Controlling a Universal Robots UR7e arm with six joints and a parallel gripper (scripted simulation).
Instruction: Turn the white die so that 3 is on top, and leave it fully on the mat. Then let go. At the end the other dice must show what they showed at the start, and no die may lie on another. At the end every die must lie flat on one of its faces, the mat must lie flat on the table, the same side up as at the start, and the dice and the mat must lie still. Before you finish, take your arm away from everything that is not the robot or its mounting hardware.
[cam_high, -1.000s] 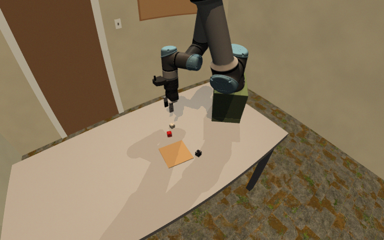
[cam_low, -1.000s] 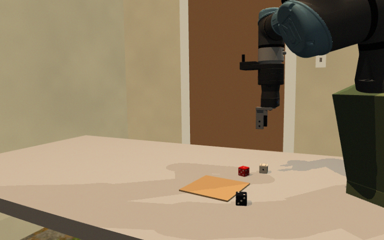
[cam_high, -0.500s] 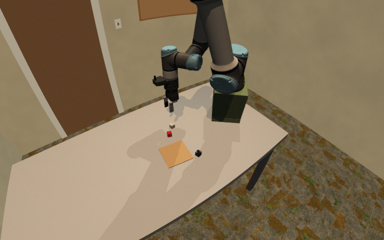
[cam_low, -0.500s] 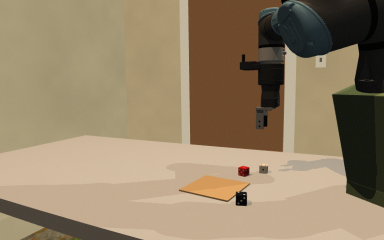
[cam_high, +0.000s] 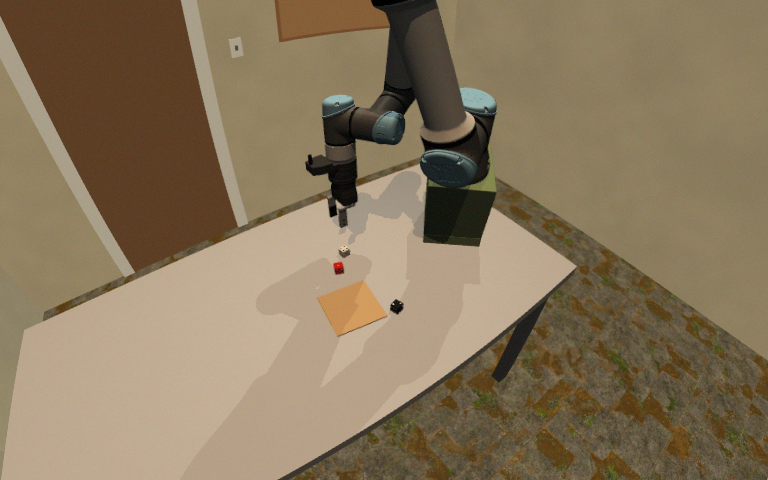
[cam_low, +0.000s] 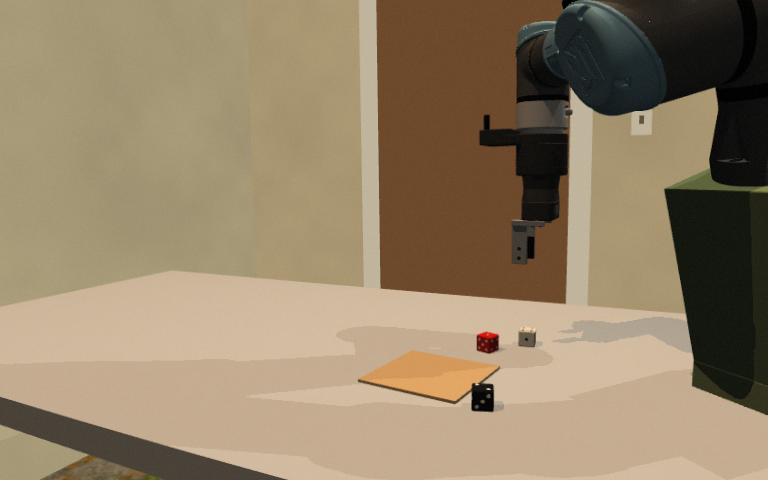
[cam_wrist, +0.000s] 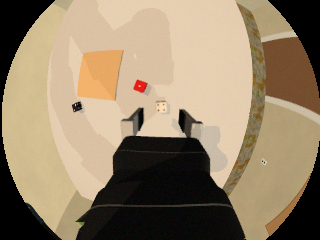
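The white die lies 10 mm behind my hand and 140 mm below it. Also, from my hand: orange mat (50 mm ahead, 190 mm to the left, 150 mm below); then black die (50 mm behind, 250 mm to the left, 140 mm below); then red die (30 mm ahead, 60 mm to the left, 140 mm below).
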